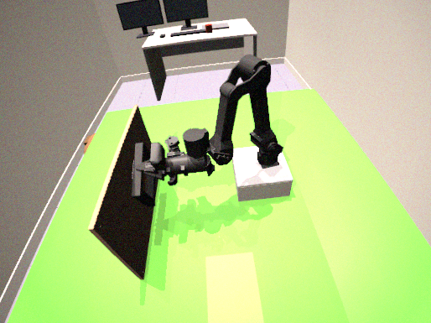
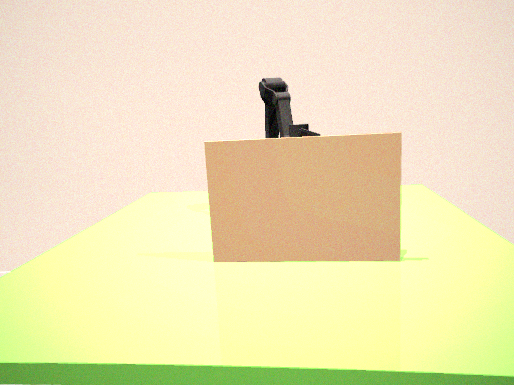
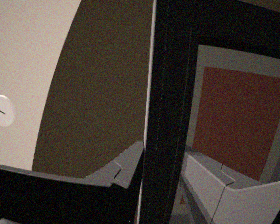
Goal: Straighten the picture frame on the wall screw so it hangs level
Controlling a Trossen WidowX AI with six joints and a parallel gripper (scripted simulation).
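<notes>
The picture frame is 20 mm to the right of my gripper tip and 50 mm below it. Round my gripper tip: tan wall board 20 mm ahead, 70 mm below.
</notes>
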